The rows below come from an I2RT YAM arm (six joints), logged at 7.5 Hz.
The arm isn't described. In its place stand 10 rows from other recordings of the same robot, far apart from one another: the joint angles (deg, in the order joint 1, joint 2, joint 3, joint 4, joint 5, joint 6), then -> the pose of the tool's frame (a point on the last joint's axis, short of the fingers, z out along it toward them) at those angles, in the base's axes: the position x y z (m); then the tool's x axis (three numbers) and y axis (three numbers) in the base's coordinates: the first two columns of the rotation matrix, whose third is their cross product.
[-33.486 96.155 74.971 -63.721 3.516 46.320] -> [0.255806, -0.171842, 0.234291, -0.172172, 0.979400, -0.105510, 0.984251, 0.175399, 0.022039]
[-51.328 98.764 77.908 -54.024 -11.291 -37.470] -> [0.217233, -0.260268, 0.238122, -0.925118, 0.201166, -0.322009, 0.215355, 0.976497, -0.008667]
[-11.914 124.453 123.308 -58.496 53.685 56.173] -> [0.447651, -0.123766, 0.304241, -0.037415, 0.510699, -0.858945, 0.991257, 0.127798, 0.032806]
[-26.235 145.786 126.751 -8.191 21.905 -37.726] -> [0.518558, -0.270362, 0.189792, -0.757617, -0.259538, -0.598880, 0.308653, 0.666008, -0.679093]
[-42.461 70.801 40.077 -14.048 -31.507 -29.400] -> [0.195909, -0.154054, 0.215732, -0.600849, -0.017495, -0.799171, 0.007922, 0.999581, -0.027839]
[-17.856 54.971 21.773 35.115 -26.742 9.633] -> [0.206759, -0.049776, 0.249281, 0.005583, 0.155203, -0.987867, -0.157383, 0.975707, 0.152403]
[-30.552 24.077 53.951 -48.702 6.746 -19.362] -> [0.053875, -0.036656, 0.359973, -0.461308, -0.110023, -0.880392, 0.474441, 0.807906, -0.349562]
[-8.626 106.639 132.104 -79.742 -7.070 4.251] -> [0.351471, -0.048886, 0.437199, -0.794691, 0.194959, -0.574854, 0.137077, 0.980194, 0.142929]
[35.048 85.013 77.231 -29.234 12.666 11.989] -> [0.278522, 0.185837, 0.337314, -0.568732, -0.151383, -0.808472, -0.305481, 0.951490, 0.036733]
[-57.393 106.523 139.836 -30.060 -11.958 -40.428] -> [0.208572, -0.312359, 0.557472, -0.438861, -0.491263, -0.752370, 0.562303, 0.502950, -0.656397]
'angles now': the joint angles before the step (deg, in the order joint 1, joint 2, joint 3, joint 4, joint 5, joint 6). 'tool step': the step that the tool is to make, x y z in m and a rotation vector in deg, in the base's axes. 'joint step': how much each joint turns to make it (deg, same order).
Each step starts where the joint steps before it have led.
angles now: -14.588, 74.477, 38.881, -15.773, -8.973, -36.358
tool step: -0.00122, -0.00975, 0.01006, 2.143, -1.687, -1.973
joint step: -2.526, -0.916, 1.397, -1.067, -2.303, 1.186
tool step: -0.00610, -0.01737, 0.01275, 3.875, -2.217, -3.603
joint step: -4.736, -1.409, 1.615, -1.753, -4.074, 2.048
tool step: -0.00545, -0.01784, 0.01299, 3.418, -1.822, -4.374
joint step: -4.602, -0.648, 2.239, -1.895, -3.038, 2.506
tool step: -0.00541, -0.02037, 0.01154, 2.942, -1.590, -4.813
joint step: -4.913, 0.284, 2.561, -1.526, -2.531, 2.321
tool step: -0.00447, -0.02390, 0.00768, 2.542, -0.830, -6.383
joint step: -5.004, 1.643, 2.755, -0.756, -0.937, 2.969
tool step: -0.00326, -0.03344, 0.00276, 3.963, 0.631, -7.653
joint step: -5.919, 4.453, 4.390, -1.676, -0.798, 3.325
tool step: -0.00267, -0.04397, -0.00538, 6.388, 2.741, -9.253
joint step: -6.321, 7.889, 6.765, -3.725, -0.107, 4.198
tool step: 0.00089, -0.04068, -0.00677, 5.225, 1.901, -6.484
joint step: -4.415, 8.233, 7.634, -3.491, -0.326, 2.978
